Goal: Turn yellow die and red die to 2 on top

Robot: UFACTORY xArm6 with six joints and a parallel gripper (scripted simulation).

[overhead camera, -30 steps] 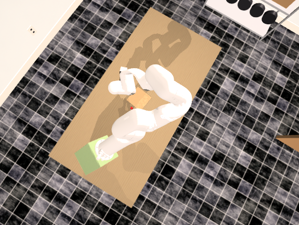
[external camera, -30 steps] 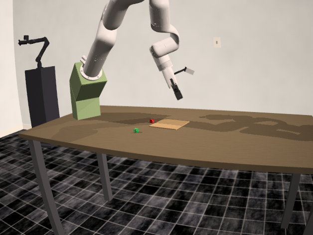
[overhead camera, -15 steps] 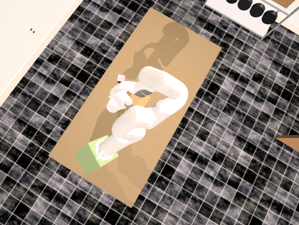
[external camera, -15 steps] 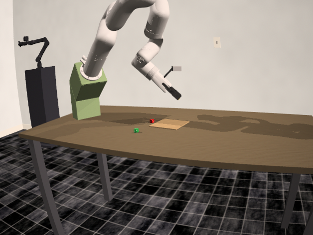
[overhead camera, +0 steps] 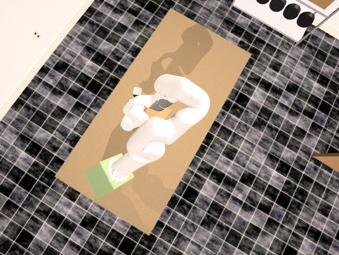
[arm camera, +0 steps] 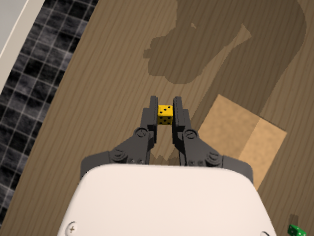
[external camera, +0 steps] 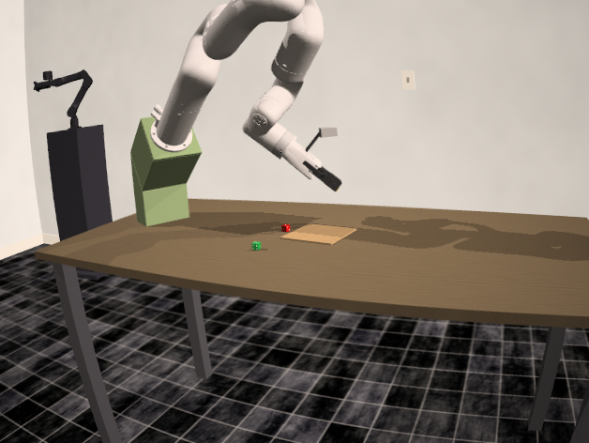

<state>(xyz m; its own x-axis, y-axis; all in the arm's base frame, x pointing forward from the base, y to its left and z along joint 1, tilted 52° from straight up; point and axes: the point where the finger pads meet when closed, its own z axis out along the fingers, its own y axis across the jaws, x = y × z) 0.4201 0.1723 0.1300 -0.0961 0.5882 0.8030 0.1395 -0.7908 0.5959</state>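
The red die is 11 cm behind my hand, 11 cm to the right of it and 10 cm below it. Also, from my hand: green die 13 cm behind, 27 cm to the right, 10 cm below; then tan mat 1 cm behind, 13 cm to the right, 11 cm below; then yellow die 1 cm ahead, 2 cm below.
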